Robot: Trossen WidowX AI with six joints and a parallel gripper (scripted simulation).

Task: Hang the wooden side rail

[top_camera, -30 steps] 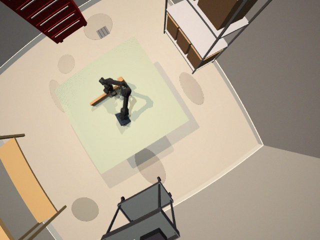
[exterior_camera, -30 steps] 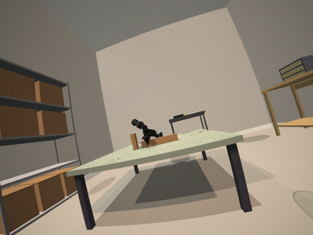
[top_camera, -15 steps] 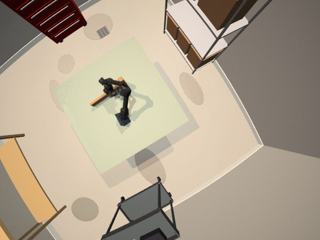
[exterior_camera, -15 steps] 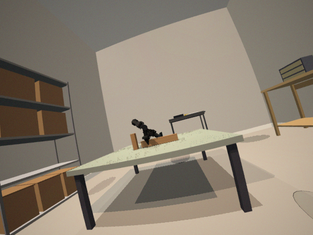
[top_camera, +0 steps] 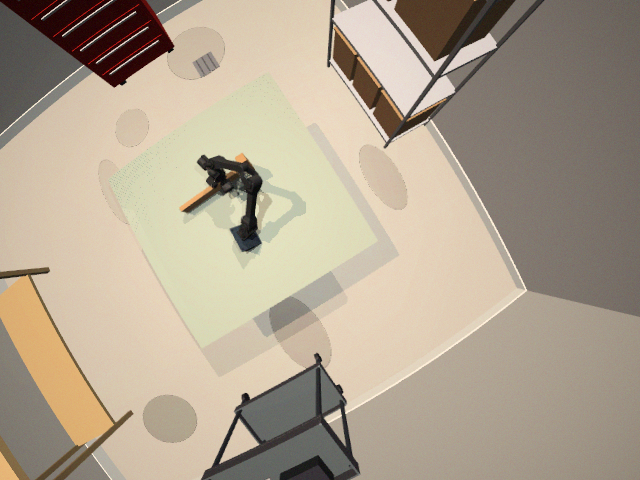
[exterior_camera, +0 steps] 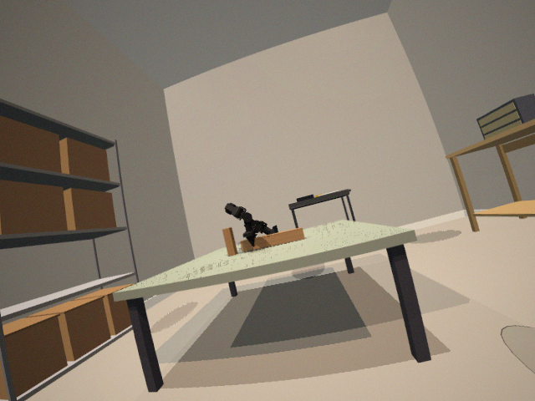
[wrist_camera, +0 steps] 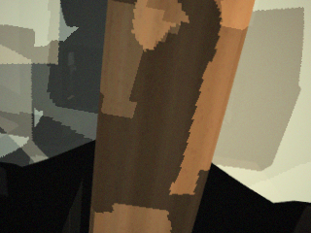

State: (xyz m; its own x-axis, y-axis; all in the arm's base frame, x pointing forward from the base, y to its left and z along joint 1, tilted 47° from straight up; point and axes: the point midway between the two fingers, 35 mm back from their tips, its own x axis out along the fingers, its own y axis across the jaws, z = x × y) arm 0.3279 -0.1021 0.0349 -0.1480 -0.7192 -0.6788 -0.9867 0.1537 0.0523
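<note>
Right now my gripper tip is 150 mm to the left of the headboard post, 60 mm below it and 10 mm past it.
</note>
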